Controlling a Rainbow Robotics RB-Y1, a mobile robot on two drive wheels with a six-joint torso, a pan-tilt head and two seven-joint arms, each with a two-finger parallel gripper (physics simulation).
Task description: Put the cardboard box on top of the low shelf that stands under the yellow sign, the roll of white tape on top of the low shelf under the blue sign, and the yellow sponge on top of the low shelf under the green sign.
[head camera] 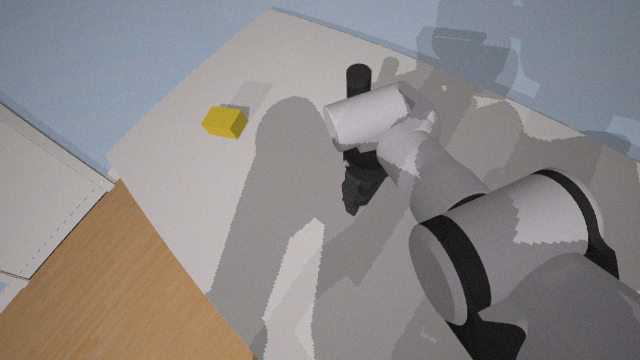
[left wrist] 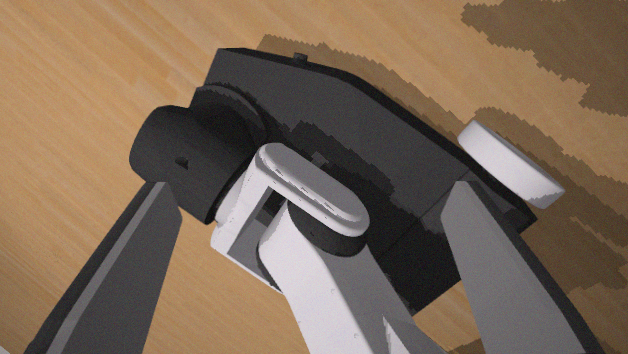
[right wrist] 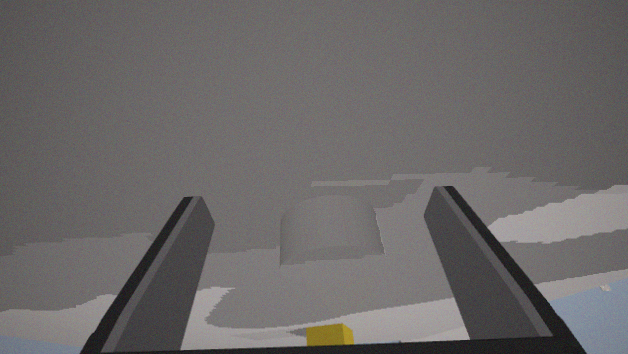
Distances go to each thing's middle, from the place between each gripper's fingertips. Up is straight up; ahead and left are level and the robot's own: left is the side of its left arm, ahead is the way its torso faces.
Scene:
I see the yellow sponge (head camera: 226, 122) 92 cm ahead of my left hand, 15 cm above it and 4 cm to the right of it.
I see my right gripper 23 cm short of the yellow sponge, 36 cm to the right of it and 2 cm below it.

